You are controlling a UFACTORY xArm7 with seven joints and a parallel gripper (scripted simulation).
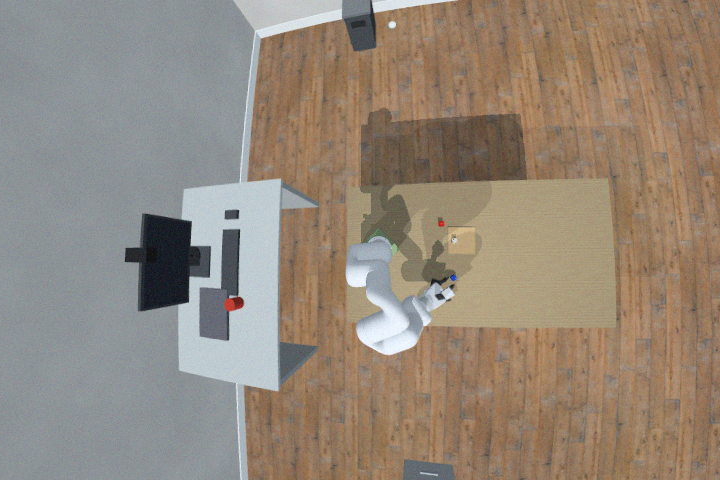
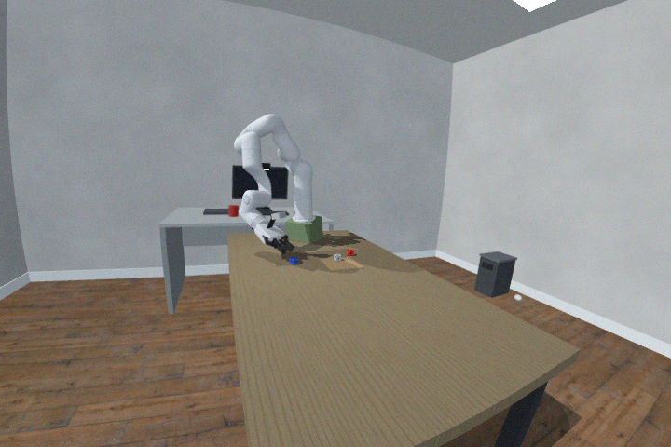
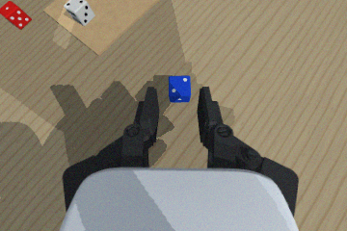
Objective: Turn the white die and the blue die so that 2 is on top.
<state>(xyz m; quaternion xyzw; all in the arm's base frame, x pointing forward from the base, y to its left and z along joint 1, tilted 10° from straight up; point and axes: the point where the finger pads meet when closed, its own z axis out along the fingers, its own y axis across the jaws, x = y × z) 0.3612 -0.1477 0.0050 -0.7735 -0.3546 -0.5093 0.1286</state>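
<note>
My hand is 3 cm short of the blue die, 3 cm to the right of it and 5 cm above it. Also, from my hand: red die: 5 cm behind, 31 cm to the left, 5 cm below; then white die: 2 cm ahead, 22 cm to the left, 4 cm below; then tan mat: 6 cm ahead, 23 cm to the left, 6 cm below.
</note>
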